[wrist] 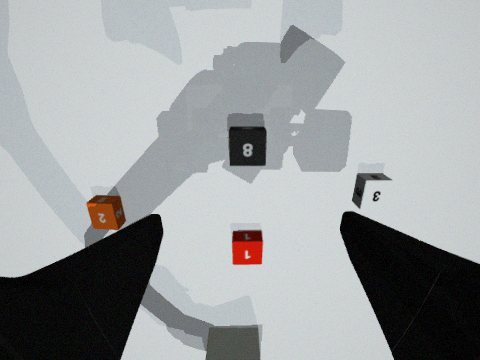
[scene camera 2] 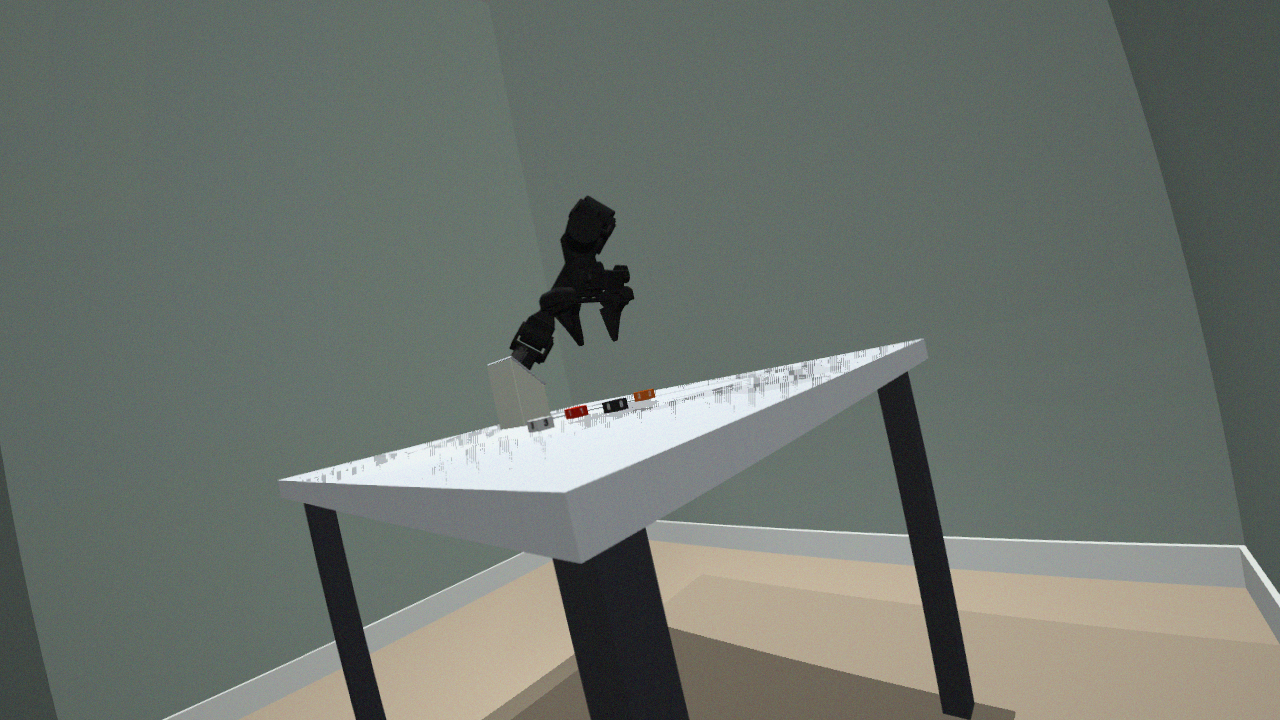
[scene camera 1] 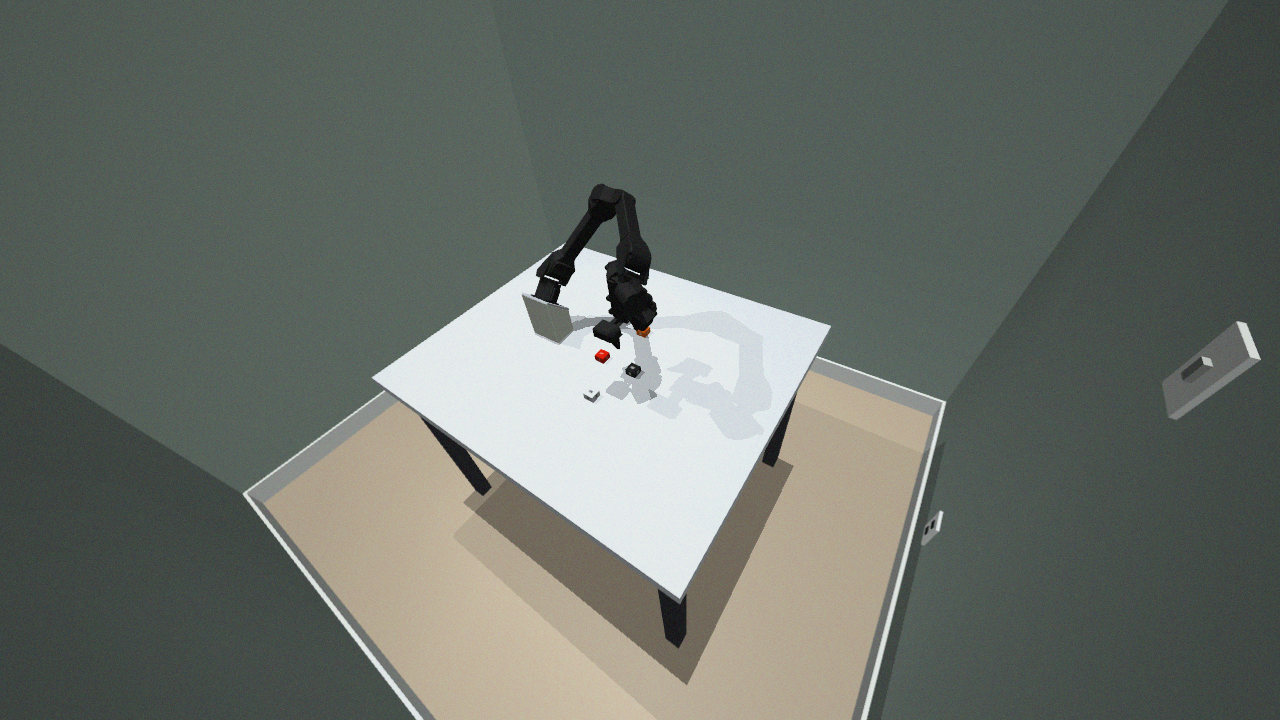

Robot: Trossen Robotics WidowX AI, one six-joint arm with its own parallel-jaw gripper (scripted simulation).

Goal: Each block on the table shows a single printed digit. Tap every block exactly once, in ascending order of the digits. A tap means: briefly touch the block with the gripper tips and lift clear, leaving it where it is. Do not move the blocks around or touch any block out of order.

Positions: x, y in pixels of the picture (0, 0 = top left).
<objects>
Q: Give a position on a black block marked 8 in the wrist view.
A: At 247, 145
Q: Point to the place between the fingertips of my gripper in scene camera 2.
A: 599, 343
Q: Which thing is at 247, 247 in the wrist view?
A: A red block marked 1.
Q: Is my gripper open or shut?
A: Open.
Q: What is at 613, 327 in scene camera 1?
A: My gripper.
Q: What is my gripper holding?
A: Nothing.
</objects>
